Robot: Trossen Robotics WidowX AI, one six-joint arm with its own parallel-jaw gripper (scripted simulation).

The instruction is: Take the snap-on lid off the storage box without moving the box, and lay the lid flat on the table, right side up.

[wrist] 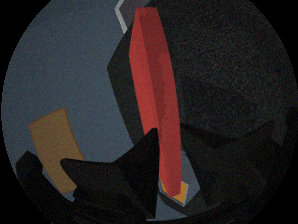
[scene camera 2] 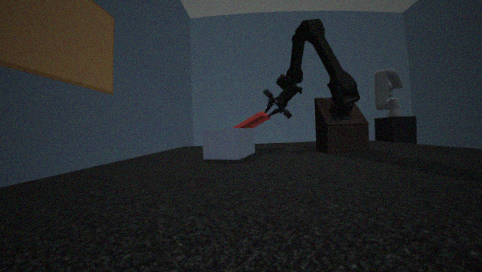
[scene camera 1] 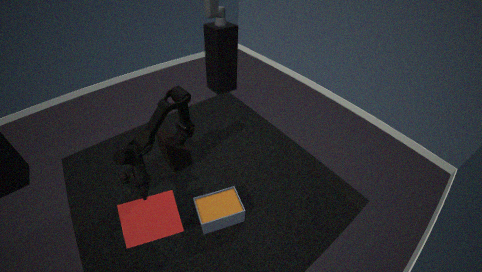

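Note:
Lid held by the gripper; a storage box is also present.

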